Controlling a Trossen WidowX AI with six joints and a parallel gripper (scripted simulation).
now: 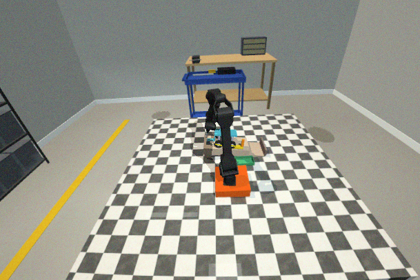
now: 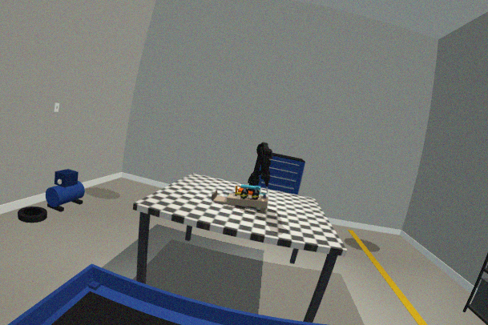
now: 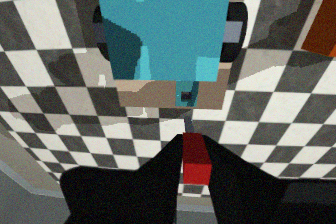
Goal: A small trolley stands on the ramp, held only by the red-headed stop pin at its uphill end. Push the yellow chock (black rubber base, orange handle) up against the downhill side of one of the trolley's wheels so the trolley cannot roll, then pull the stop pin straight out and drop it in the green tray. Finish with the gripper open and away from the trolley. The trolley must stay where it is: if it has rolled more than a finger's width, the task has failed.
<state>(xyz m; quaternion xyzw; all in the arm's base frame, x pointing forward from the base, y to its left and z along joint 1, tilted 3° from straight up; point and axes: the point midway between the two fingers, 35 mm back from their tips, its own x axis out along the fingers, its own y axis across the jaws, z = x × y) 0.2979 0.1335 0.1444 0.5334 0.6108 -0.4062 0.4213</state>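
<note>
The green tray is 230 mm to the right of my gripper tip, 180 mm below it and 80 mm behind it. From my gripper tip the other things lie so: tan ramp: 130 mm below, 110 mm to the right, 30 mm ahead; cyan trolley: 110 mm to the right, 60 mm below, 30 mm ahead; red-headed stop pin: right at my gripper tip.
</note>
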